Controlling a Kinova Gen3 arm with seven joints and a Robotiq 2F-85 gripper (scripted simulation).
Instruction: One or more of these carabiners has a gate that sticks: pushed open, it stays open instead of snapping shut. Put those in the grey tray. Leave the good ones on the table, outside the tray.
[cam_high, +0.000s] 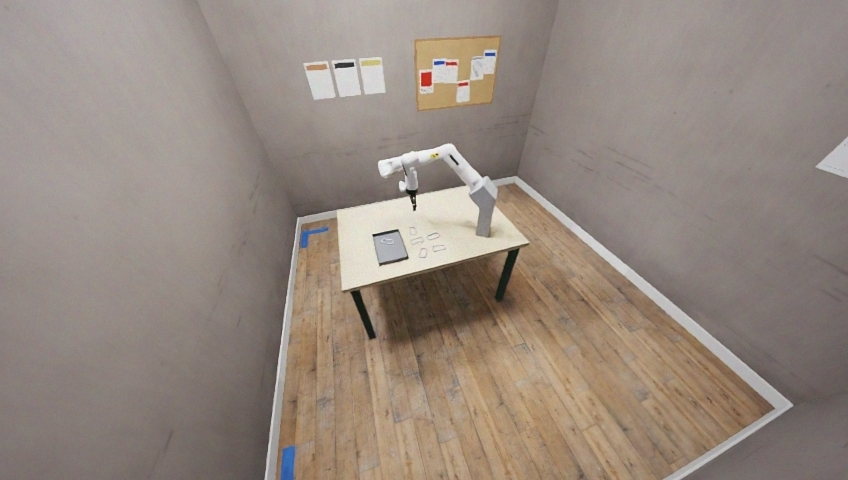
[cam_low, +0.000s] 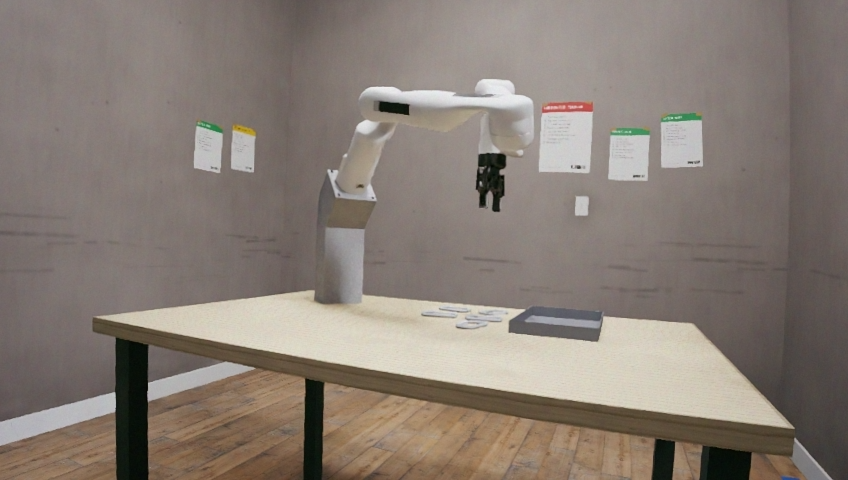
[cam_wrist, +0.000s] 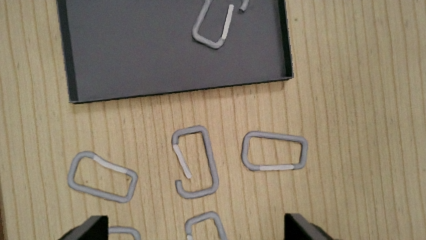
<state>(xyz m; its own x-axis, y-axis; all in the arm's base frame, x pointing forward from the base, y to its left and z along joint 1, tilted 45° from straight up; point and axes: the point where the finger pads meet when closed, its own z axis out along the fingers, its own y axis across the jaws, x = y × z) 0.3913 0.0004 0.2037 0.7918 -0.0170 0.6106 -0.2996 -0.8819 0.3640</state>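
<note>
Right now my hand is 30 cm above the carabiner gate, 2 cm to the right of it and 1 cm short of it. The rest, counted from my hand: grey tray 29 cm below, 19 cm ahead, 4 cm to the right.
</note>
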